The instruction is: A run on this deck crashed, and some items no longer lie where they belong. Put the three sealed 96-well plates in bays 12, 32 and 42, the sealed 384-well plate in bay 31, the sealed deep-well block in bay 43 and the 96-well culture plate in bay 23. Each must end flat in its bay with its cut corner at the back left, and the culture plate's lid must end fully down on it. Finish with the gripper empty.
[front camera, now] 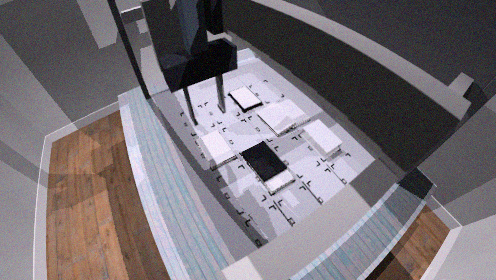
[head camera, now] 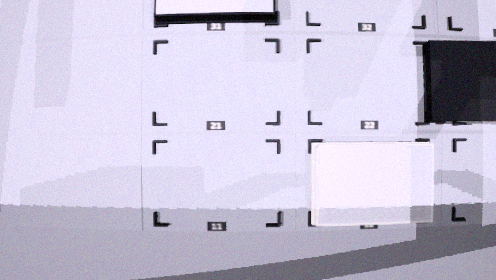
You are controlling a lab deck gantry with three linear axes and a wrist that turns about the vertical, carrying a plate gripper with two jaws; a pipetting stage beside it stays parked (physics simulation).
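Frame: origin at the robot's base, x ahead, y left, z up, level; metres.
Where they show: gripper, fingertip midpoint: (front camera: 208,115); robot's base at its link origin: (front camera: 181,114) (head camera: 157,223).
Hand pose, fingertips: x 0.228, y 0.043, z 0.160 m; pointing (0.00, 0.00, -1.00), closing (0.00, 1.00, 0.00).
Things, the pixels of their top centre, and the offset from my fingertips.
- white-topped plate at its top centre: (head camera: 376,184) (front camera: 214,147) dx +0.000, dy +0.000, dz -0.146 m
- black base at its top centre: (front camera: 244,96) dx -0.164, dy +0.214, dz -0.146 m
- black-topped piece at its top centre: (head camera: 493,79) (front camera: 264,158) dx +0.124, dy +0.107, dz -0.138 m
- white plate at its top centre: (front camera: 271,169) dx +0.164, dy +0.107, dz -0.146 m
- pale plate at its top centre: (front camera: 322,134) dx +0.164, dy +0.321, dz -0.118 m
A white-topped plate (front camera: 216,146) (head camera: 370,182) lies at bay 12, covering part of its marks; its cut corner cannot be told. A white plate on a black base (front camera: 245,97) (head camera: 215,6) lies at bay 31. A black-topped piece (front camera: 263,159) (head camera: 462,82) lies over the left side of bay 23 and reaches to bay 22's right marks; a white plate (front camera: 281,183) shows beneath its right end. White plates (front camera: 281,118) lie close together around bays 32 and 42. A pale plate (front camera: 323,136) lies around bay 43. My gripper (front camera: 208,116) is open and empty, left of the plate at bay 12, its jaws wide apart.
The deck (front camera: 345,172) (head camera: 215,85) carries corner marks and bay labels. Labels 11, 21, 22, 31 and 32 show in the head view. A long dark beam (front camera: 345,75) spans the back and right. A pale rail (front camera: 320,215) runs along the right end.
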